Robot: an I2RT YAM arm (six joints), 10 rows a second.
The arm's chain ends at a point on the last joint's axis. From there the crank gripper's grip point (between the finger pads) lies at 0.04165 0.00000 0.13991 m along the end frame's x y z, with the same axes.
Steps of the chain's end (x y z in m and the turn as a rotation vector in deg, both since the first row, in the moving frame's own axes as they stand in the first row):
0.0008 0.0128 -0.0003 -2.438 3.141 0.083
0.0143 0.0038 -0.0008 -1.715 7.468 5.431
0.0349 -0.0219 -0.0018 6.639 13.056 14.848
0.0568 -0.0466 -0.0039 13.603 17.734 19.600
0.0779 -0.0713 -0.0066 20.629 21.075 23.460
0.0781 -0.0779 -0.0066 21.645 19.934 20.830
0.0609 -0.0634 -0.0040 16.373 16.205 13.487
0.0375 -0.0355 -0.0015 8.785 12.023 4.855
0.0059 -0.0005 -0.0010 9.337 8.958 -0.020
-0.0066 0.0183 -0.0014 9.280 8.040 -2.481
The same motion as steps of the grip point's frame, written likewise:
0.0084 0.0188 -0.0029 -2.438 3.141 0.083
0.0317 0.0127 -0.0075 -1.715 7.468 5.431
0.0657 -0.0226 -0.0150 6.639 13.056 14.848
0.0994 -0.0560 -0.0250 13.603 17.734 19.600
0.1296 -0.0894 -0.0358 20.629 21.075 23.460
0.1278 -0.1020 -0.0352 21.645 19.934 20.830
0.1009 -0.0863 -0.0251 16.373 16.205 13.487
0.0663 -0.0513 -0.0146 8.785 12.023 4.855
0.0271 -0.0226 -0.0110 9.337 8.958 -0.020
0.0119 -0.0059 -0.0105 9.280 8.040 -2.481

